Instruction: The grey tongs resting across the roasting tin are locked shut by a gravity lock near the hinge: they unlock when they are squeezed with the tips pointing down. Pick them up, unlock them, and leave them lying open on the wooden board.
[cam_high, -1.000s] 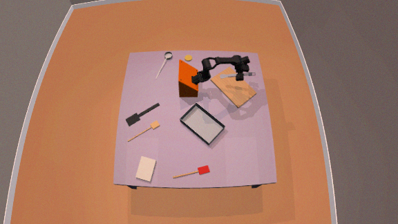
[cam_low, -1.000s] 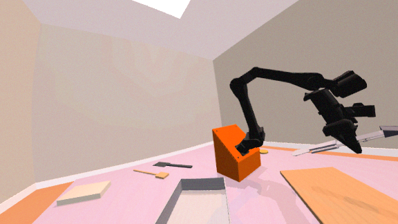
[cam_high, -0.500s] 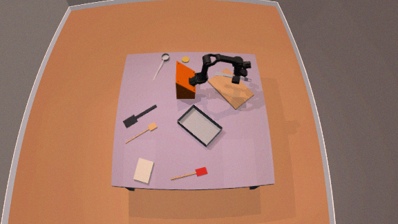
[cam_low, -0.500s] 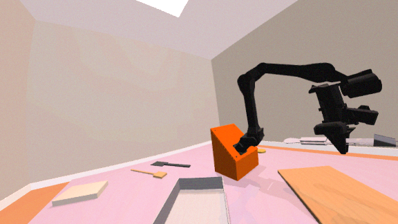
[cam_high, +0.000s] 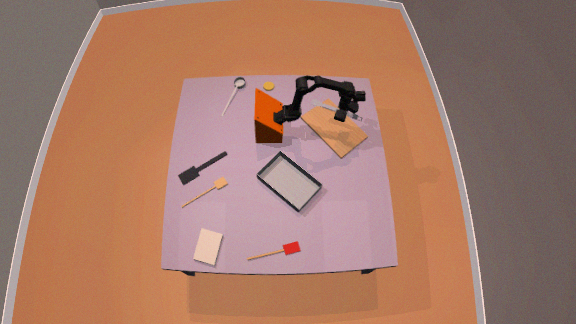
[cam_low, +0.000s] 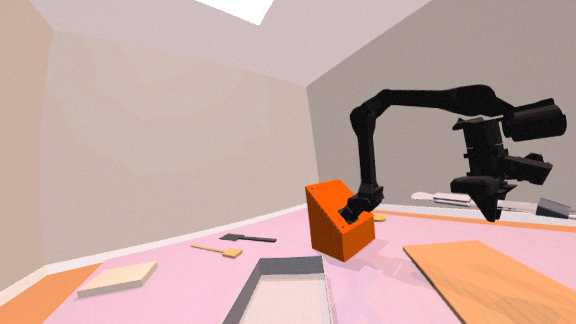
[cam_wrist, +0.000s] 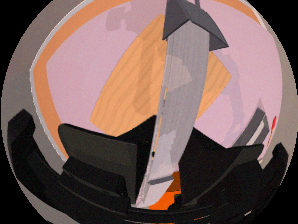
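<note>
My gripper tip is now 2 cm past the wooden board, 1 cm to the left of it and 15 cm above it. Also, from my gripper tip: red spatula: 73 cm ahead, 38 cm to the right, 15 cm below; then roasting tin: 34 cm ahead, 31 cm to the right, 13 cm below; then yellow disc: 34 cm behind, 41 cm to the right, 15 cm below.
</note>
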